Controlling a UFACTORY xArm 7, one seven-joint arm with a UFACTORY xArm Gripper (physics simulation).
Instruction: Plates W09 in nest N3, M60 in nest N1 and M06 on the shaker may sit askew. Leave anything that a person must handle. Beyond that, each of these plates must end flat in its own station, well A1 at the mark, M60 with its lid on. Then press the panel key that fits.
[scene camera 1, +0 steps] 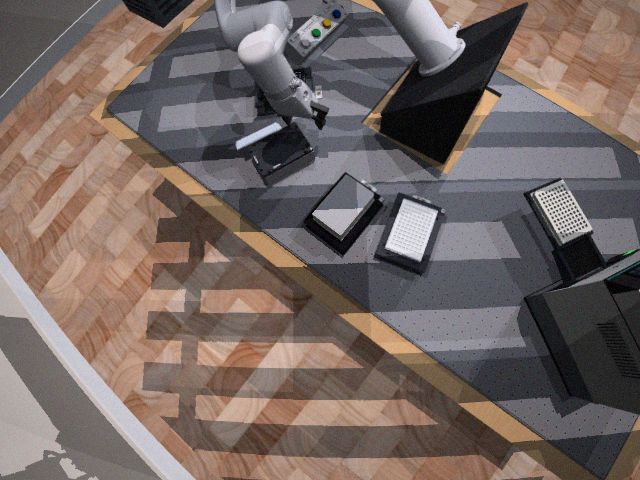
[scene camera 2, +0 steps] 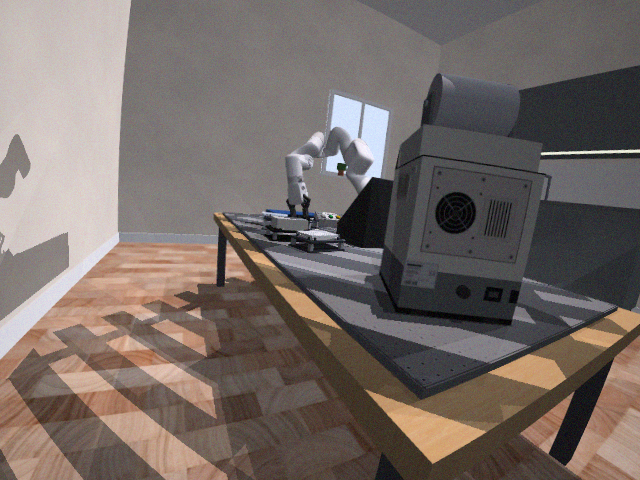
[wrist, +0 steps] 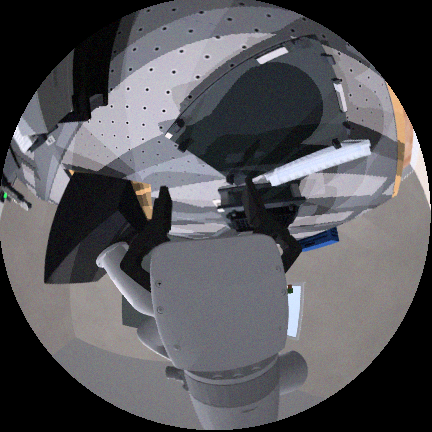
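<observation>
My gripper (scene camera 1: 305, 122) (scene camera 2: 299, 213) (wrist: 207, 191) is open and empty, above the far side of a dark station (scene camera 1: 284, 153) (wrist: 260, 110) with corner clips. A white plate-like piece (scene camera 1: 258, 135) (wrist: 320, 162) stands steeply tilted along that station's edge. A smooth grey-topped plate (scene camera 1: 345, 205) (scene camera 2: 288, 223), apparently lidded, sits in a black nest (scene camera 1: 342, 249). A white welled plate (scene camera 1: 412, 229) (scene camera 2: 316, 235) sits in the neighbouring nest (scene camera 1: 402, 265). Plate names and A1 marks are too small to read. The key panel (scene camera 1: 308, 38) has white, green, yellow and blue keys.
Another welled plate (scene camera 1: 562, 211) is on the carrier of a large instrument (scene camera 1: 578, 335) (scene camera 2: 475, 217). A black wedge-shaped body (scene camera 1: 439, 108) (wrist: 90, 225) with a white arm-like tube stands right of my gripper in scene camera 1. A black rack (scene camera 1: 262, 103) lies behind the gripper.
</observation>
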